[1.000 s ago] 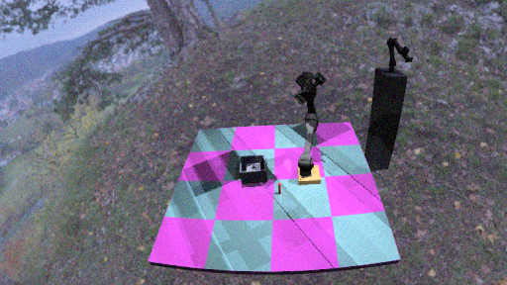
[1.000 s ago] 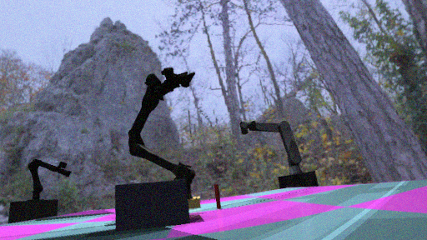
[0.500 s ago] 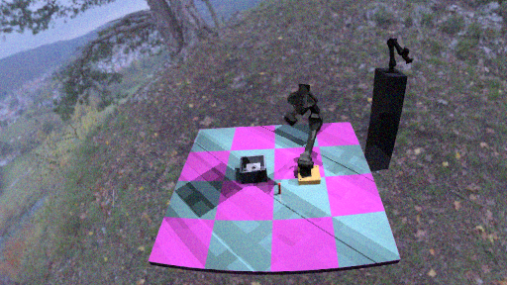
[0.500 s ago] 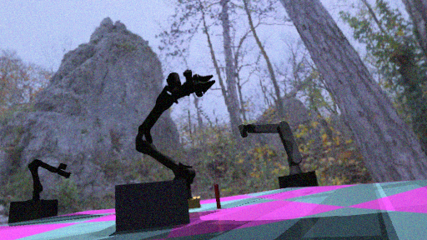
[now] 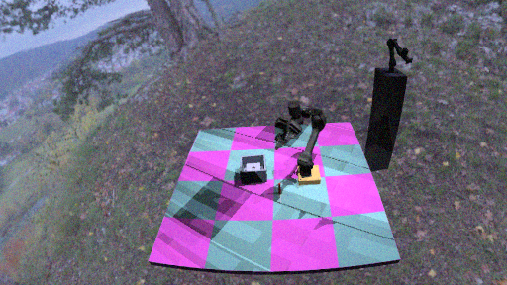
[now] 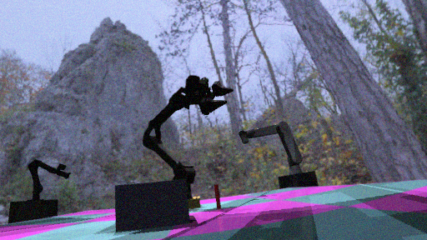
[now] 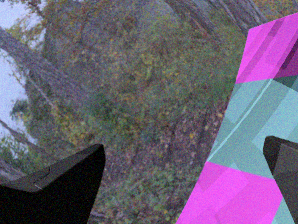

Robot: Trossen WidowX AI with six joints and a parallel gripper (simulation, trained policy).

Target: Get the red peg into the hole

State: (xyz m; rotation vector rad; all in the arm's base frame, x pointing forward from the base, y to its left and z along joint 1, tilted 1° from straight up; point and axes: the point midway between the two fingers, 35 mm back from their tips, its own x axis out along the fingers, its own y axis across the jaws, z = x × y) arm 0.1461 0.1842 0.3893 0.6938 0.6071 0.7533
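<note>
Now: the red peg 38 cm below my gripper tip and 10 cm to the right of it. Round my gripper tip: grey plate (37 cm below, 29 cm to the right, 15 cm ahead); then dark box (39 cm below, 29 cm to the right, 15 cm ahead).
</note>
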